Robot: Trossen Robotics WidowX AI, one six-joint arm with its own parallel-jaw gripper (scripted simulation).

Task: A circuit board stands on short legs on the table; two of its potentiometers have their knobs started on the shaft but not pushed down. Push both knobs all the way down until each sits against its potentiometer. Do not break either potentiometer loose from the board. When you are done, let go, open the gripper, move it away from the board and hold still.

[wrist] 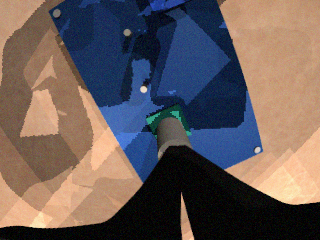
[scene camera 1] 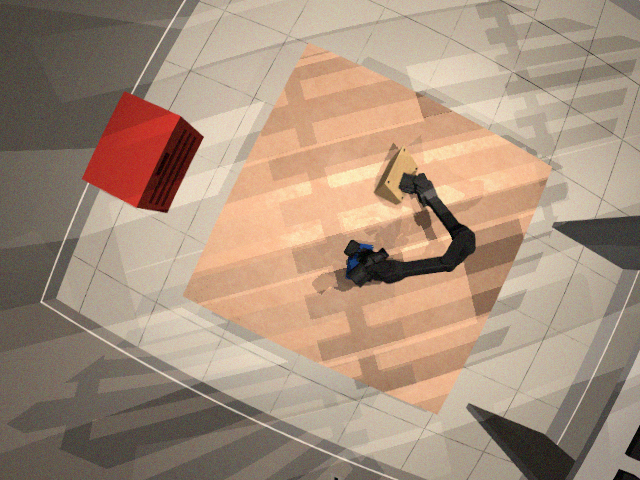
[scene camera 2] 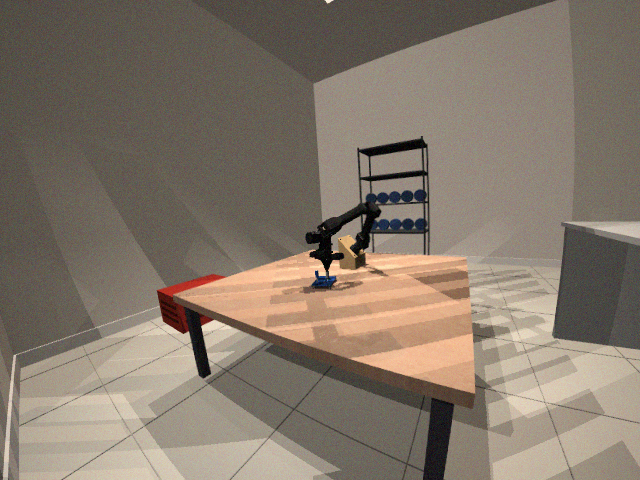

Note:
In view: the gripper [wrist: 177, 153] and a grey knob [wrist: 170, 131].

